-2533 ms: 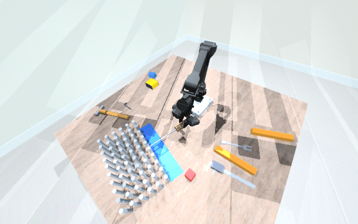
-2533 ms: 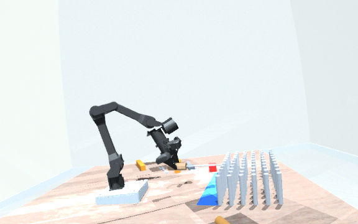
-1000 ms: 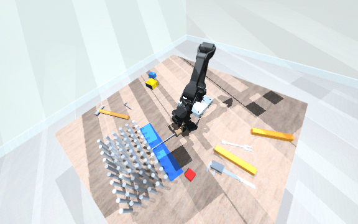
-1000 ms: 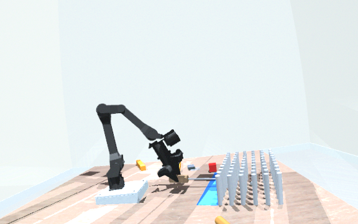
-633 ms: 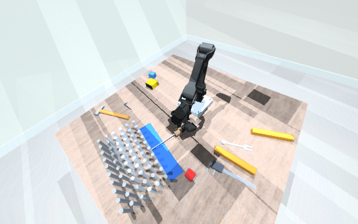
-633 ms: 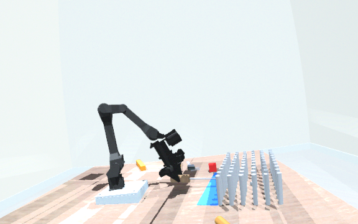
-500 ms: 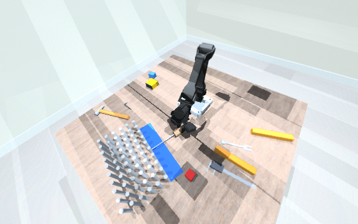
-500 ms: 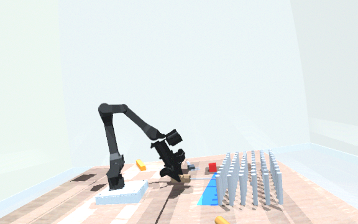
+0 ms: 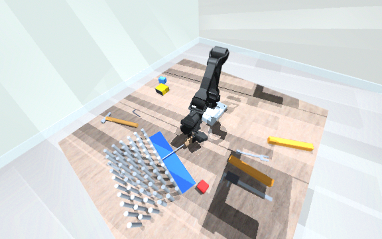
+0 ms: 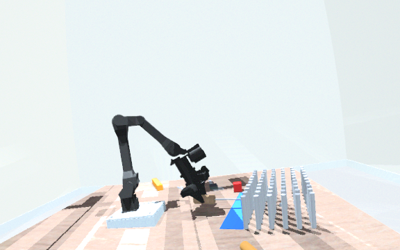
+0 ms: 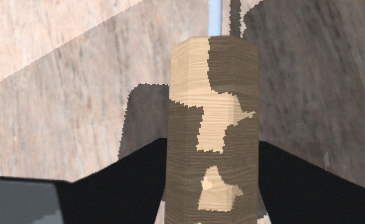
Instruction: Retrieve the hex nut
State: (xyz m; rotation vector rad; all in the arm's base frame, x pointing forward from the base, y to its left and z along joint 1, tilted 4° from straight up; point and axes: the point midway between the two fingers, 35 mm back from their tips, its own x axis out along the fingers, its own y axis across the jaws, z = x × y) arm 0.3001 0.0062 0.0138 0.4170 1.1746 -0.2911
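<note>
The blue taped strip is 140 mm ahead of my gripper tip, 60 mm to the right of it and 30 mm below it. Also, from my gripper tip: red cube (190 mm ahead, 170 mm to the left, 10 mm below); then wrench (330 mm to the left, 90 mm behind, 30 mm below); then hex nut (280 mm ahead, 130 mm to the right, 20 mm below).
</note>
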